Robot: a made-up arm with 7 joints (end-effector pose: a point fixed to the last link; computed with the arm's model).
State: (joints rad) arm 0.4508 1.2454 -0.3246 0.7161 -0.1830 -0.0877 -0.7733
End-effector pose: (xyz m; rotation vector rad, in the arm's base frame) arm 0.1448 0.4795 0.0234 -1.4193 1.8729 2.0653
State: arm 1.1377 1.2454 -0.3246 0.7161 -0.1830 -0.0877 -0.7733
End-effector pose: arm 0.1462 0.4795 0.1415 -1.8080 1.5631 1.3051
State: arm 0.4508 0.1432 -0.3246 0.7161 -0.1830 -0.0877 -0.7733
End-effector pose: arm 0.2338 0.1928 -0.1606 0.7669 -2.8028 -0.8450
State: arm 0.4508 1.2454 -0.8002 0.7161 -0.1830 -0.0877 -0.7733
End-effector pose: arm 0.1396 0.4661 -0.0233 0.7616 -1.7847 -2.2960
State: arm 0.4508 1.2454 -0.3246 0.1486 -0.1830 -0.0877 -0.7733
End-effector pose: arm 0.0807 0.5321 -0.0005 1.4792 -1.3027 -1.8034
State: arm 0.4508 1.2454 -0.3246 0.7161 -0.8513 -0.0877 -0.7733
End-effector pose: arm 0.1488 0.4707 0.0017 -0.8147 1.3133 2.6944
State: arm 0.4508 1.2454 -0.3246 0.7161 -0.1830 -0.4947 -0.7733
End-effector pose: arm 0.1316 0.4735 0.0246 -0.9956 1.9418 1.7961
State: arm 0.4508 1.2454 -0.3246 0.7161 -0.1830 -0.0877 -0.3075
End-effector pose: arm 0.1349 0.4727 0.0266 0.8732 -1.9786 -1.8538
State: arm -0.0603 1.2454 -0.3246 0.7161 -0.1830 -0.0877 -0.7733
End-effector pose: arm 0.0940 0.4795 -0.0492 0.7838 -1.6734 -2.1705
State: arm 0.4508 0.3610 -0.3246 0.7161 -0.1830 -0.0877 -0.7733
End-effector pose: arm 0.2282 0.2647 -0.1490 0.9188 -2.6865 -1.1139
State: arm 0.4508 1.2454 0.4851 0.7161 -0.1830 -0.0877 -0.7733
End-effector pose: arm 0.1036 0.5055 0.0890 -2.1259 1.5478 1.1780
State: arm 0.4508 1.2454 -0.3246 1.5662 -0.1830 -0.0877 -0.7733
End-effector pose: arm 0.1618 0.3601 0.0635 -0.6751 1.7892 1.4653
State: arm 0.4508 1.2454 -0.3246 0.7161 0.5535 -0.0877 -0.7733
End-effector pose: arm 0.1307 0.4981 0.0350 1.8952 -2.2375 -1.0900
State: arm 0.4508 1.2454 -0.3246 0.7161 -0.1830 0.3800 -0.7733
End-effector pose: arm 0.1556 0.4921 0.0210 1.5711 -1.3568 -1.8899
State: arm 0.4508 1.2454 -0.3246 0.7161 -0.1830 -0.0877 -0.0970
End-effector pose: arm 0.1308 0.4702 0.0298 0.6368 -1.9856 -1.7349
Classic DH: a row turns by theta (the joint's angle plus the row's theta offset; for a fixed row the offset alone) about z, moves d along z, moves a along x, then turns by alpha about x. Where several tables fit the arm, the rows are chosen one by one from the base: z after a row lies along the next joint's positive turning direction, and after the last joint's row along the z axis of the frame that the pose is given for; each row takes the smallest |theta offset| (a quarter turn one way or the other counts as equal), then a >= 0, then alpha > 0; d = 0 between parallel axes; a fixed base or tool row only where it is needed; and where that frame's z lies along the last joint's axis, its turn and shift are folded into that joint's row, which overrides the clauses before.
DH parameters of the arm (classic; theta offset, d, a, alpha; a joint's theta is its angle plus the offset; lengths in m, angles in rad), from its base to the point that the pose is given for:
base (fixed): 0 0.0843 -0.0196 1.5708
joint 1: 1.5708 -0.1699 0.0046 1.5708
joint 2: -1.5708 0.0224 0.0055 -1.5708
joint 3: 1.5708 -0.2359 0.0142 -1.5708
joint 4: 0 0.0127 0.0091 1.5708
joint 5: 0 -0.1554 0.0065 1.5708
joint 6: 1.5708 0.0479 0.0022 1.5708
joint 7: -0.8822 0 0.0271 0
tool (fixed): 0.8822 -0.0361 0 0

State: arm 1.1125 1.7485 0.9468 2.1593 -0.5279 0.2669 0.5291
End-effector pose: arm -0.0765 0.2805 0.1858 -1.6901 0.5291 1.6021
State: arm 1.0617 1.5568 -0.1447 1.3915 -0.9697 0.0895 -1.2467
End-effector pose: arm 0.0994 0.4086 0.2197 -1.3727 -0.0688 1.5380
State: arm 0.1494 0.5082 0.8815 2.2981 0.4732 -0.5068 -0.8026
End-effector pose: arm 0.0552 0.3114 0.0170 -0.8914 1.1608 -0.2126
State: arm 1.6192 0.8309 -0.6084 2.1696 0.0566 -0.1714 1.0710
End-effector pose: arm 0.0808 0.2828 0.2001 0.8047 0.8166 1.9364
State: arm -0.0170 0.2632 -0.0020 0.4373 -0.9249 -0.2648 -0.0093
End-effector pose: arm 0.0608 0.2489 -0.2435 -0.5937 -1.9023 -1.1186
